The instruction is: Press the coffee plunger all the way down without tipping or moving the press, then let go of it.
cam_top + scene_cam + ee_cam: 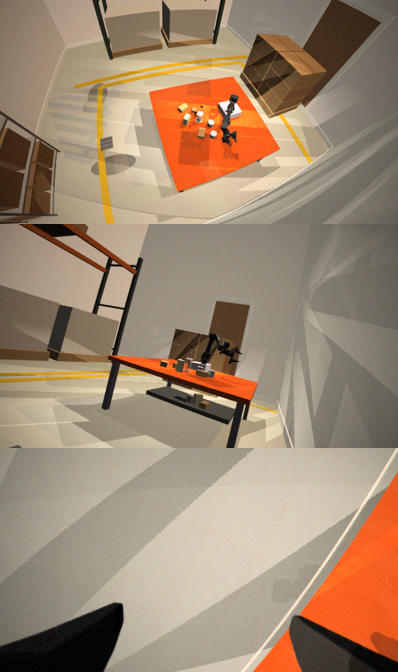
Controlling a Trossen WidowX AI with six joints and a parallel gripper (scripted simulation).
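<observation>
Now: gripper tip 12 cm short of the coffee press, 52 cm to the left of it and 13 cm above it.
</observation>
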